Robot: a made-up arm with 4 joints. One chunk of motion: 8 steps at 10 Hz.
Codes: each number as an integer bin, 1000 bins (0 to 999) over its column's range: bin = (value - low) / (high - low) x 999, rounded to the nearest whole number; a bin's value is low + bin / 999 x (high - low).
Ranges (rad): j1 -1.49..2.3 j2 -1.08..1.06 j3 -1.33..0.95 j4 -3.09..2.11
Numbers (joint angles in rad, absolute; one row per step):
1: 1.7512 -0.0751 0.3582 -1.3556
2: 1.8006 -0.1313 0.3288 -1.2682
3: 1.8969 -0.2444 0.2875 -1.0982
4: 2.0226 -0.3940 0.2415 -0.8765
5: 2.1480 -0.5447 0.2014 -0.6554
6: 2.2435 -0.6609 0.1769 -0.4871
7: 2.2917 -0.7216 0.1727 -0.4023
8: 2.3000 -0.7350 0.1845 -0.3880
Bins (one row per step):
1: 854 469 740 333
2: 867 443 727 350
3: 893 390 709 383
4: 926 320 689 425
5: 959 250 671 468
6: 984 196 660 500
7: 997 167 658 516
8: 999 161 664 519

